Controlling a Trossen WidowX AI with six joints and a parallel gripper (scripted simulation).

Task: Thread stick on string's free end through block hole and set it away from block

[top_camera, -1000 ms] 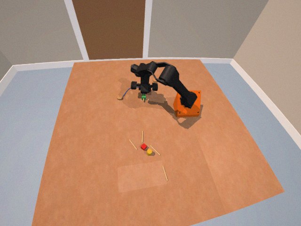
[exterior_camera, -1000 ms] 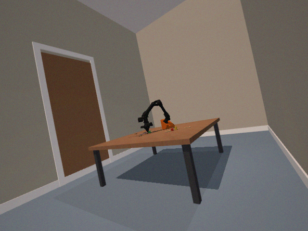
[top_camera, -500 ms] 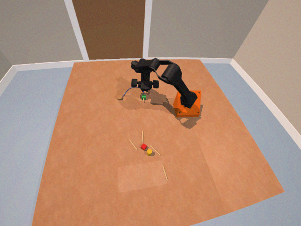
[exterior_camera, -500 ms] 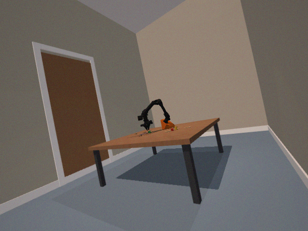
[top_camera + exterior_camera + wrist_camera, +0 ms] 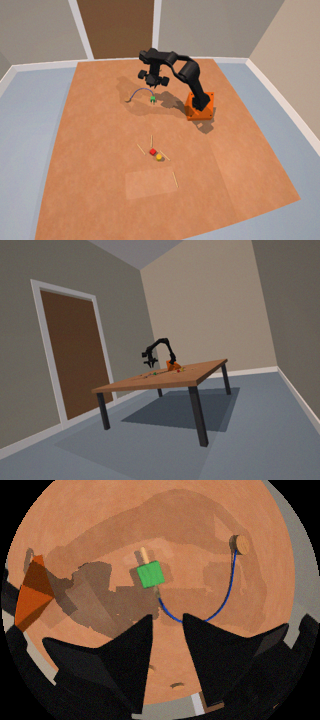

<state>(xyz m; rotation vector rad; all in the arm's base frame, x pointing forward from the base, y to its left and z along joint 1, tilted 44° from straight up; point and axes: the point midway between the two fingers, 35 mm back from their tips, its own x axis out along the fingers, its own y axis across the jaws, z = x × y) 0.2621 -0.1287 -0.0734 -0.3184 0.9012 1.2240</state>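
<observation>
Right now my gripper tip is 8 cm above the green block and 3 cm to the right of it. The rest, counted from my gripper tip: round wooden button: 17 cm ahead, 9 cm below, 2 cm to the left; thin wooden stick: 8 cm below, 1 cm to the left; red cube: 41 cm to the left, 8 cm below, 4 cm ahead.
</observation>
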